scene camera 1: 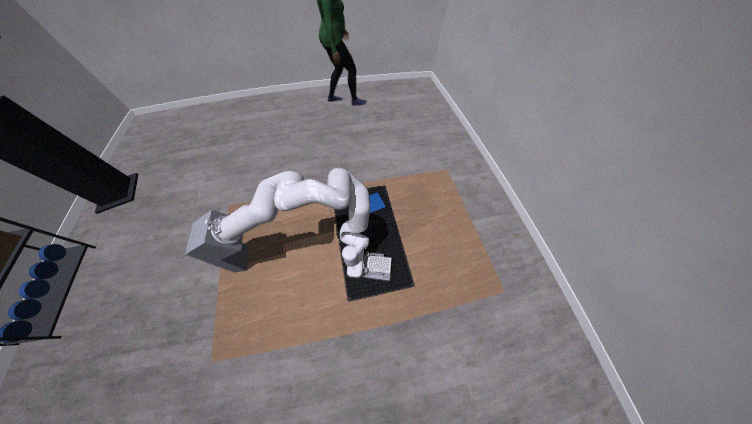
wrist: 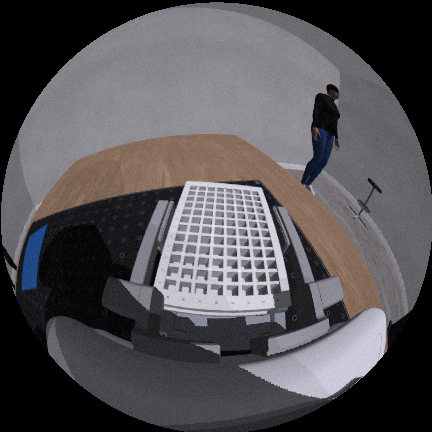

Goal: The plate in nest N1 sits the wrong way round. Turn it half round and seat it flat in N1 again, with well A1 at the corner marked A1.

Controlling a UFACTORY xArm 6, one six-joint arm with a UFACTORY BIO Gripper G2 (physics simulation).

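The white well plate [scene camera 1: 379, 263] [wrist: 222, 240] lies level between the fingers, over the grey nest [scene camera 1: 380, 277] [wrist: 201, 321] near the front end of the black board. My gripper [wrist: 223, 230] is shut on the plate, with one finger along each long side. In the scene view the wrist is to the left of the plate, and the fingers are too small to make out. A shadow covers part of the nest in the wrist view. Whether the plate touches the nest floor cannot be told. The well and corner labels cannot be read.
The black perforated board [scene camera 1: 400, 263] [wrist: 135, 225] lies on the wooden table top [scene camera 1: 452, 237] [wrist: 135, 162]. A flat blue piece [scene camera 1: 376, 202] [wrist: 33, 257] lies at the board's far end. The arm stands on a grey base block [scene camera 1: 202, 237] at the left. A person in green [scene camera 1: 334, 31] stands beyond the table.
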